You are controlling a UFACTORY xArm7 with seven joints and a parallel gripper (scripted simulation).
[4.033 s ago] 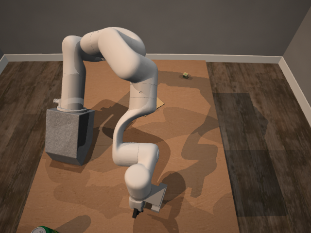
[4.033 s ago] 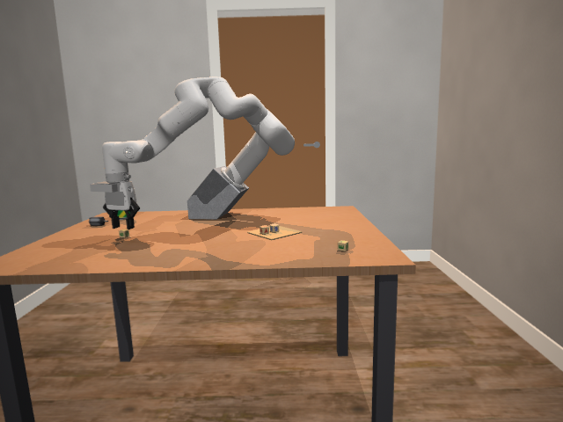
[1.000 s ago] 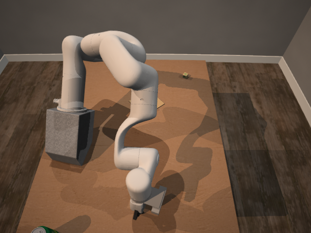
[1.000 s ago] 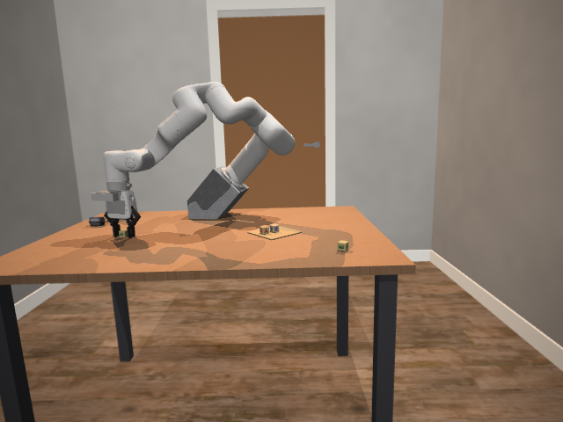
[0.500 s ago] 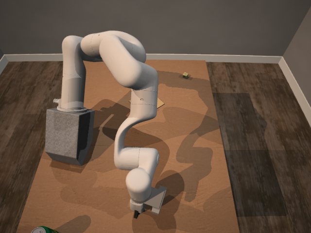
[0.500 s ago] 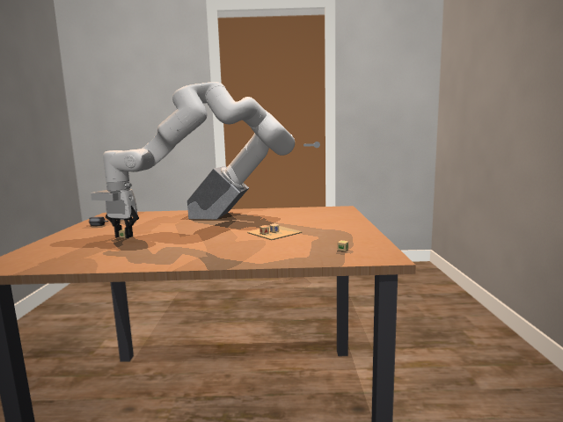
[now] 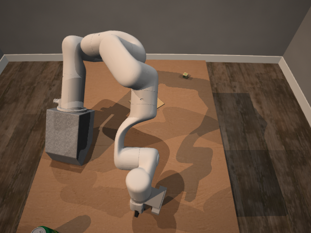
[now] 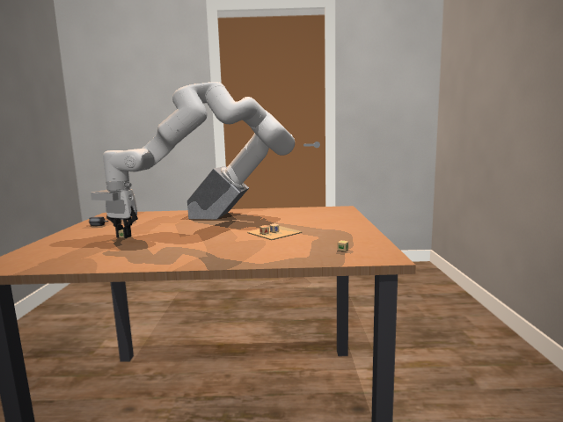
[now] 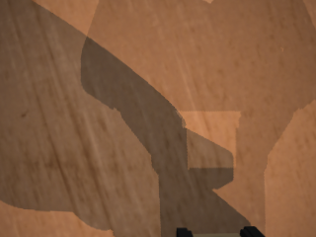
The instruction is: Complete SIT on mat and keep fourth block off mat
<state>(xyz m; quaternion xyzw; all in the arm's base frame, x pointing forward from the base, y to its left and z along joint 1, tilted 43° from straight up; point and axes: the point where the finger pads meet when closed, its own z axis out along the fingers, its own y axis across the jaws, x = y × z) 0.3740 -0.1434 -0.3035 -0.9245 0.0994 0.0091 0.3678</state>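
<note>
Now: hand 7 cm past the tan mat, 54 cm to the right of it and 2 cm above it. Round my hand: green-lettered block: 13 cm ahead, 77 cm to the left, 1 cm below; small black object: 18 cm behind, 21 cm to the right; green can: 32 cm behind, 18 cm to the right, 4 cm above.
</note>
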